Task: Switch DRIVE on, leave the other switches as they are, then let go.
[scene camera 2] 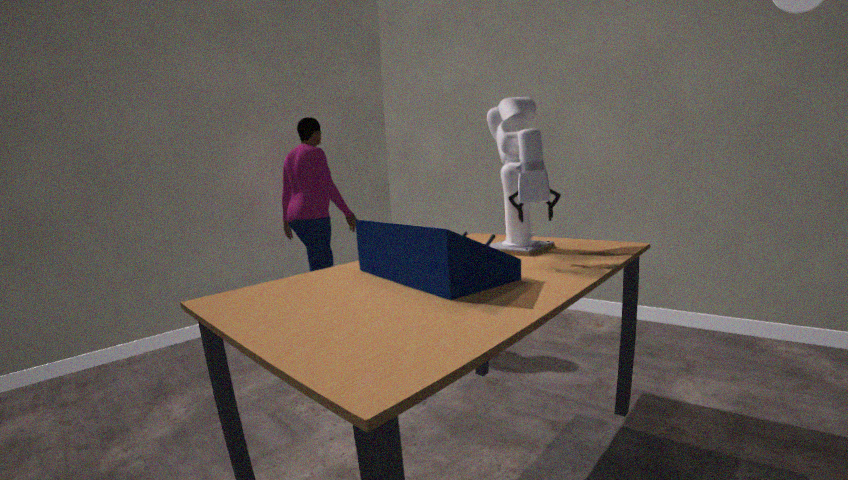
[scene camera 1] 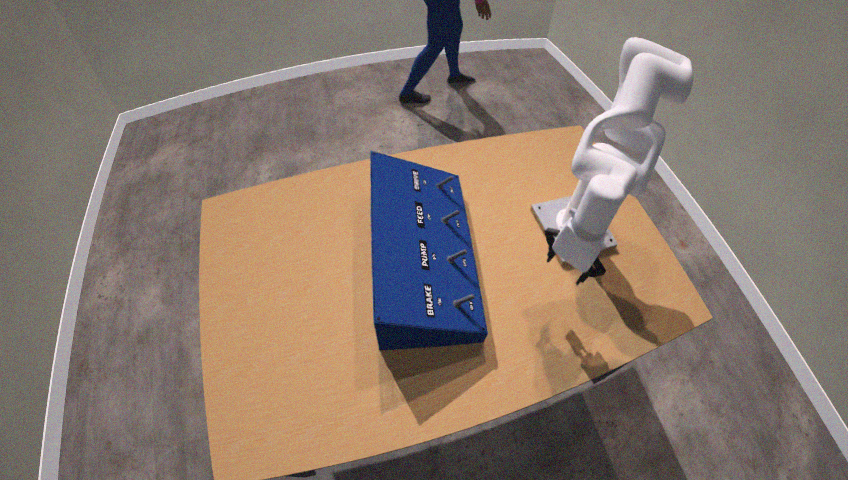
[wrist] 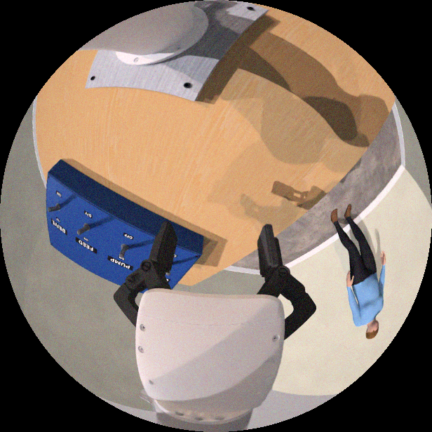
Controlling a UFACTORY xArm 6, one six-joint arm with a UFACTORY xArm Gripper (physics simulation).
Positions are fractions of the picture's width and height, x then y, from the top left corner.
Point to a blue switch panel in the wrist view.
At 0.26, 0.52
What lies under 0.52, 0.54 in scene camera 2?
A blue switch panel.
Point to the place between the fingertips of my gripper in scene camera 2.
0.63, 0.46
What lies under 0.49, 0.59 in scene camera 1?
A blue switch panel.
